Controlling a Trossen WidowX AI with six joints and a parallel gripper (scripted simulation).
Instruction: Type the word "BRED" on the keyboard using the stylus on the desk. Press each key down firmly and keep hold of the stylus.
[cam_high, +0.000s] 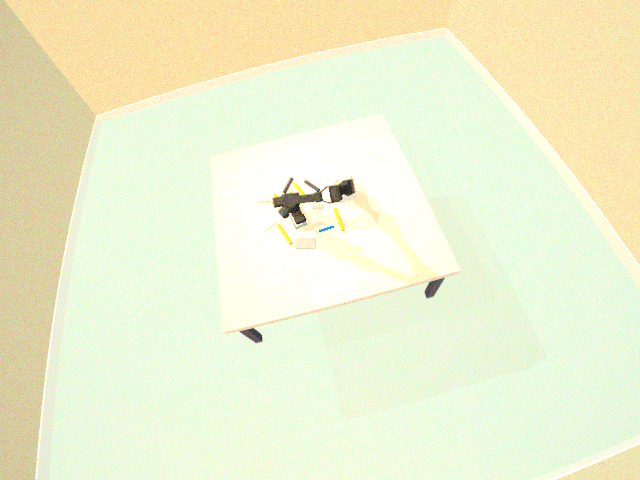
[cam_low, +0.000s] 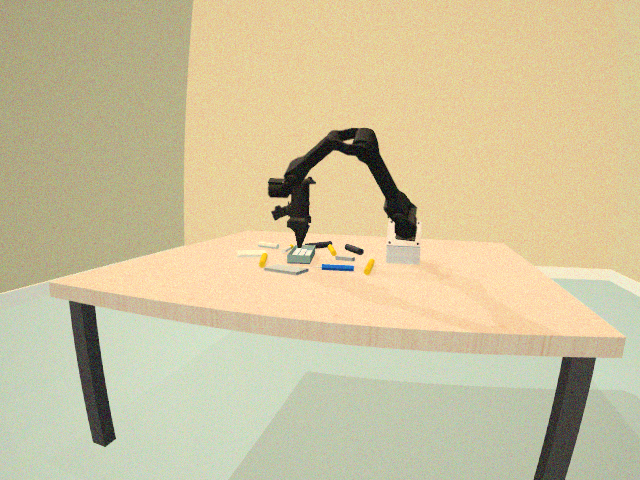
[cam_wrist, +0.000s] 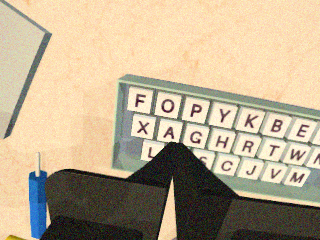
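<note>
The blue stylus is 120 mm behind my gripper tip, 100 mm to the left of it and 30 mm below it. From my gripper tip the other things lie so: white-and-yellow pen: 110 mm ahead, 190 mm to the right, 30 mm below.
</note>
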